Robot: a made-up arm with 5 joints.
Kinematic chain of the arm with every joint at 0, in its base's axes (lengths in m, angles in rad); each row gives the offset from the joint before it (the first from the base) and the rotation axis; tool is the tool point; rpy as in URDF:
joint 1: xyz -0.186 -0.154 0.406 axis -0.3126 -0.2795 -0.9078
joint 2: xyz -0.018 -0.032 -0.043 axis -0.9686 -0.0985 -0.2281
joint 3: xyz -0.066 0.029 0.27 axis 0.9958 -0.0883 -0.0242
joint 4: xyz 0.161 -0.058 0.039 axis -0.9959 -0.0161 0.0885
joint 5: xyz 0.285 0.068 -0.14 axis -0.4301 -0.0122 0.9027
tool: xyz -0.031 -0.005 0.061 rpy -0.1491 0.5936 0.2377
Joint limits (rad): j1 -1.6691..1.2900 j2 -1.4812..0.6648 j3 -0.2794..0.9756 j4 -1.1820..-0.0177 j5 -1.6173..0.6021
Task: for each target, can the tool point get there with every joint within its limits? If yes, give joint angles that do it. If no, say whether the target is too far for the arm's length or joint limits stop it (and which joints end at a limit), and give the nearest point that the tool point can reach.
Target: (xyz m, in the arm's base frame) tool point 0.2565 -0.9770 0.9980
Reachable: no: too far | nearest point 0.0019 -0.5285 0.6432 | short by 0.626 m
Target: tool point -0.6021 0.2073 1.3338
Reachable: no: too far | nearest point -0.1714 0.1699 0.7022 | short by 0.765 m
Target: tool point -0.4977 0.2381 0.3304
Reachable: no: joint limits stop it (at a limit: joint 1, joint 2, joint 3, joint 5) | nearest point -0.1795 0.1696 0.6032 | short by 0.425 m
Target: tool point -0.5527 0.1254 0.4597
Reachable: no: joint limits stop it (at a limit: joint 1, joint 2, joint 3, joint 5) | nearest point -0.1906 0.1728 0.6210 | short by 0.399 m
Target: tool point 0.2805 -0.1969 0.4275
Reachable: yes | joints -0.4789 -1.3045 0.6275 -0.9017 -0.2947
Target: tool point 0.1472 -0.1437 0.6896
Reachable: yes | joints 0.0210 0.0100 0.2107 -1.0462 -1.3258
